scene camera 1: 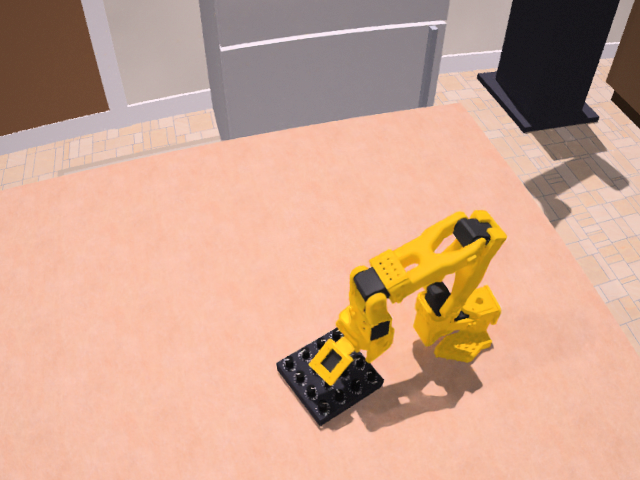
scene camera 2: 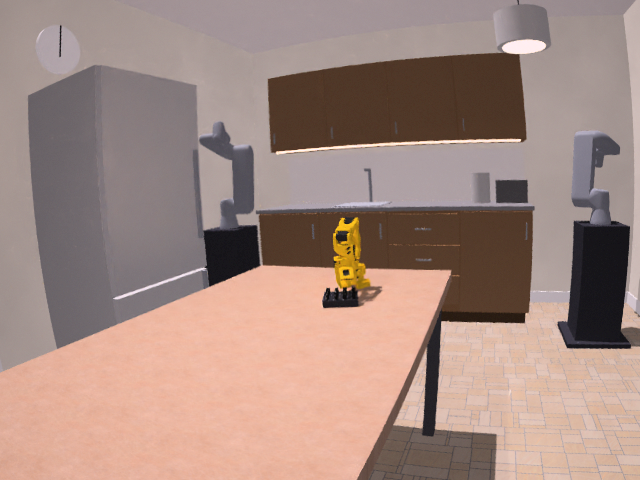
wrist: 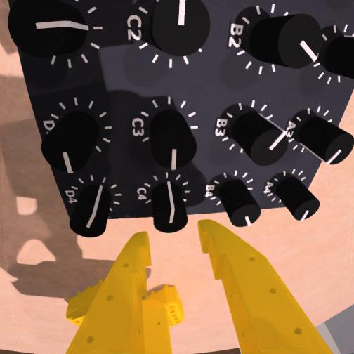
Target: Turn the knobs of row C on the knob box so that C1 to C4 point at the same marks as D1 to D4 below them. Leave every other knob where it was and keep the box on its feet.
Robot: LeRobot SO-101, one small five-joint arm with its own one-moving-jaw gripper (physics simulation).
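Pixels of known places: hand at its tool point: [scene camera 1: 368, 358] [scene camera 2: 347, 286]; arm's base at its link origin: [scene camera 1: 442, 335].
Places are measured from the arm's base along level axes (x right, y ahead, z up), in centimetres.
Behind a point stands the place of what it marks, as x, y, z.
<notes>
The black knob box [scene camera 1: 325, 396] @(-5.5, 20.1, 2.3) [scene camera 2: 341, 302] @(-4.0, 23.4, 1.6) lies flat on the table. In the wrist view, knob C4 [wrist: 167, 202] has its line toward the top; D4 [wrist: 92, 207] has its line up and slightly right. C3 [wrist: 170, 135] points down; D3 [wrist: 75, 132] points down, slightly right. C2 [wrist: 172, 40] points up. The knob at the top left [wrist: 47, 37], its label hidden, points right. C1 and D1 do not show. My gripper [wrist: 174, 230] is open a little and empty, its tips just short of C4, one each side of its line. In scene camera 1 the tips are hidden.
Knobs B4 [wrist: 237, 200], B3 [wrist: 255, 137] and B2 [wrist: 285, 40] stand to the right of row C, with A4 [wrist: 295, 195] and A3 [wrist: 325, 137] beyond. The yellow arm [scene camera 1: 423, 258] @(-1.5, 7.7, 22.7) [scene camera 2: 346, 248] @(-3.5, 15.4, 16.5) reaches over the box from its base on the table [scene camera 1: 155, 284] @(21.4, 40.7, 0.0).
</notes>
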